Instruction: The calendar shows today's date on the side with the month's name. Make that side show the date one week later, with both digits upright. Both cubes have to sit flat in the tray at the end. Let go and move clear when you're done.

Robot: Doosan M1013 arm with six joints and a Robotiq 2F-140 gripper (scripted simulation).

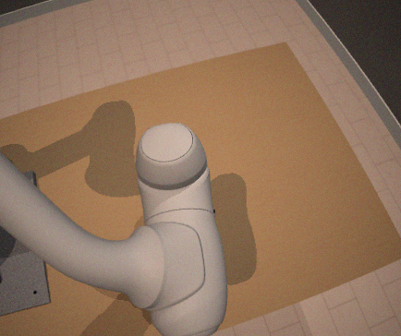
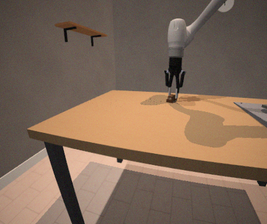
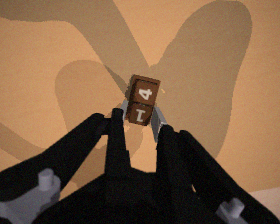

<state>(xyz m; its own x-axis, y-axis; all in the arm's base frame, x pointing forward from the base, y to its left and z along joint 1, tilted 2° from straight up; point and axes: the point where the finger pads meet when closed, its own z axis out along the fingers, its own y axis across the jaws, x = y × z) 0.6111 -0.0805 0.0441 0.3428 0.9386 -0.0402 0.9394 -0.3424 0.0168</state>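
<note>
Right now the cube is 30 mm below my hand. Also, from my hand: tray (40 mm below, 20 mm to the left).
</note>
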